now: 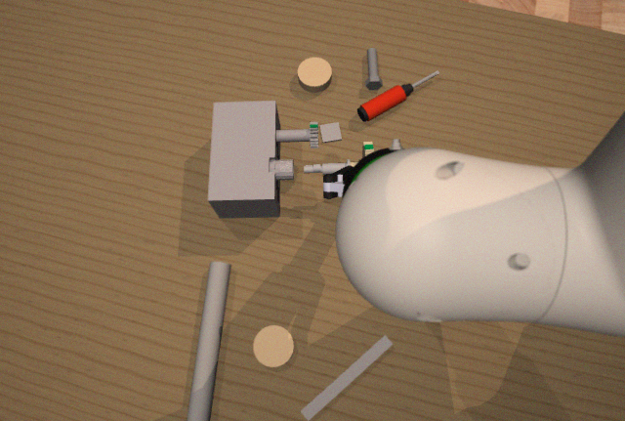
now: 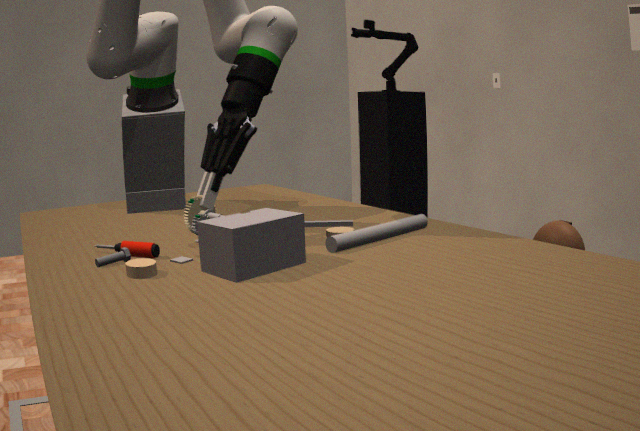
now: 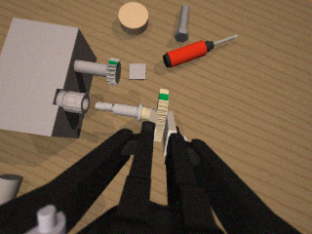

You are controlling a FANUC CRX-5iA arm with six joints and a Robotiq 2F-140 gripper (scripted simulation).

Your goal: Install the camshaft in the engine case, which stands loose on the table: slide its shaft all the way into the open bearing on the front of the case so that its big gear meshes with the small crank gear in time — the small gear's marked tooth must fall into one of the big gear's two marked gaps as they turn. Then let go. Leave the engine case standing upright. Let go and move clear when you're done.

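The small crank gear is 90 mm ahead of my hand, 50 mm to the right of it and 40 mm below it. Also, from my hand: small grey plate 80 mm ahead, 90 mm to the right, 100 mm below; then wooden disc 60 mm ahead, 240 mm to the left, 100 mm below; then grey bolt 40 mm ahead, 200 mm to the right, 90 mm below.
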